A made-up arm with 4 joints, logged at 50 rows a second.
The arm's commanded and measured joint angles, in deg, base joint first. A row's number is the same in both.
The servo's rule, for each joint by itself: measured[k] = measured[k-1] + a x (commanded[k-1-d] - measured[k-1]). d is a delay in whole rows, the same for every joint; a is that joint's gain. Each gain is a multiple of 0.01, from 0.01 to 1. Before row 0 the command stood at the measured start. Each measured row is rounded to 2 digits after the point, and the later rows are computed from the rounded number. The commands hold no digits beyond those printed.
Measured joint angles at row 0: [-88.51, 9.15, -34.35, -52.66]
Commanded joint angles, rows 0 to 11: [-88.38, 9.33, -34.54, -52.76]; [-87.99, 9.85, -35.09, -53.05]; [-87.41, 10.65, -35.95, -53.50]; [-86.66, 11.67, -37.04, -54.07]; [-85.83, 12.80, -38.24, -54.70]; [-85.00, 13.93, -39.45, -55.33]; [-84.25, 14.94, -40.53, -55.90]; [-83.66, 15.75, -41.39, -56.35]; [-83.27, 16.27, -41.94, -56.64]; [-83.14, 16.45, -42.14, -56.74]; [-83.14, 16.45, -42.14, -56.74]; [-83.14, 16.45, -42.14, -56.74]
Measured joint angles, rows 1 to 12: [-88.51, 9.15, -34.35, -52.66]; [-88.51, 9.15, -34.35, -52.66]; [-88.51, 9.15, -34.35, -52.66]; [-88.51, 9.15, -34.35, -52.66]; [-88.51, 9.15, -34.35, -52.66]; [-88.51, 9.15, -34.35, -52.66]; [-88.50, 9.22, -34.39, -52.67]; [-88.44, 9.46, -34.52, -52.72]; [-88.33, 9.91, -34.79, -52.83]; [-88.15, 10.58, -35.22, -53.00]; [-87.89, 11.42, -35.79, -53.24]; [-87.57, 12.37, -36.49, -53.53]
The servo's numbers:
d 6
a 0.11 0.38 0.19 0.14

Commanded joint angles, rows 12 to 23: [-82.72, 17.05, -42.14, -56.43]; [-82.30, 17.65, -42.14, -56.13]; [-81.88, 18.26, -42.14, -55.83]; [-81.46, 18.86, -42.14, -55.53]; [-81.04, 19.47, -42.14, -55.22]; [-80.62, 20.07, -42.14, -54.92]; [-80.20, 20.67, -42.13, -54.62]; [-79.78, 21.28, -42.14, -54.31]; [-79.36, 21.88, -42.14, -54.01]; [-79.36, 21.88, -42.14, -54.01]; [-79.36, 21.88, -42.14, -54.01]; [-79.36, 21.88, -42.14, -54.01]
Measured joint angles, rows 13 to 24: [-87.20, 13.35, -37.26, -53.86]; [-86.81, 14.26, -38.04, -54.21]; [-86.42, 15.02, -38.78, -54.55]; [-86.06, 15.56, -39.42, -54.86]; [-85.74, 15.90, -39.94, -55.12]; [-85.45, 16.11, -40.36, -55.35]; [-85.15, 16.47, -40.70, -55.50]; [-84.84, 16.92, -40.97, -55.59]; [-84.51, 17.43, -41.19, -55.62]; [-84.17, 17.97, -41.37, -55.61]; [-83.83, 18.54, -41.52, -55.56]; [-83.48, 19.12, -41.64, -55.47]
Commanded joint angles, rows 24 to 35: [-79.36, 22.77, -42.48, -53.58]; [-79.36, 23.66, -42.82, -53.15]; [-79.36, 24.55, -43.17, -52.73]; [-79.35, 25.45, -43.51, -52.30]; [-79.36, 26.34, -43.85, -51.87]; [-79.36, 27.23, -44.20, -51.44]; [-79.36, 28.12, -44.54, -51.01]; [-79.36, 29.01, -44.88, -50.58]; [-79.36, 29.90, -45.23, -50.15]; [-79.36, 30.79, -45.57, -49.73]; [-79.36, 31.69, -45.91, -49.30]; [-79.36, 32.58, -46.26, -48.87]
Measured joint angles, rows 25 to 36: [-83.12, 19.71, -41.73, -55.35]; [-82.75, 20.31, -41.81, -55.20]; [-82.38, 20.91, -41.87, -55.03]; [-82.05, 21.28, -41.92, -54.89]; [-81.75, 21.51, -41.96, -54.77]; [-81.49, 21.65, -41.99, -54.66]; [-81.26, 22.08, -42.08, -54.51]; [-81.05, 22.68, -42.22, -54.32]; [-80.86, 23.39, -42.40, -54.10]; [-80.69, 24.17, -42.61, -53.85]; [-80.54, 24.99, -42.85, -53.57]; [-80.41, 25.84, -43.11, -53.27]
